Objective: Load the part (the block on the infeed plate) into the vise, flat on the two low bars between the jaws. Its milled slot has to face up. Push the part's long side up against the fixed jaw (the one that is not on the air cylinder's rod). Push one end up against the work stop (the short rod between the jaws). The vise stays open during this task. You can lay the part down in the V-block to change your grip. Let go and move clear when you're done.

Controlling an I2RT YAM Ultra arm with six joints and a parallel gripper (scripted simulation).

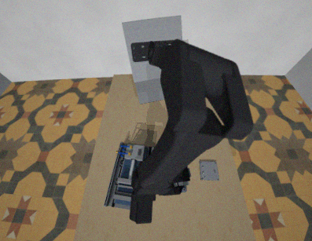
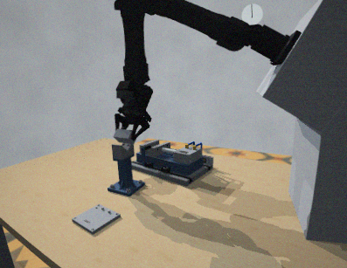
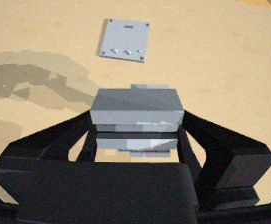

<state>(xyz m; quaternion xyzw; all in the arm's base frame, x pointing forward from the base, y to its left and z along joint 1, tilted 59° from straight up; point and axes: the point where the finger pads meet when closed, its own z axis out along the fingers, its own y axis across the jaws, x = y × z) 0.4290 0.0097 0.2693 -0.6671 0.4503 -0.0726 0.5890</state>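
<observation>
Now: the part right at my hand. Also, from my hand: air cylinder rod 200 mm to the right, 100 mm below, 60 mm behind; then V-block post 120 mm below, 10 mm ahead; then work stop 170 mm to the right, 90 mm below, 30 mm ahead.
</observation>
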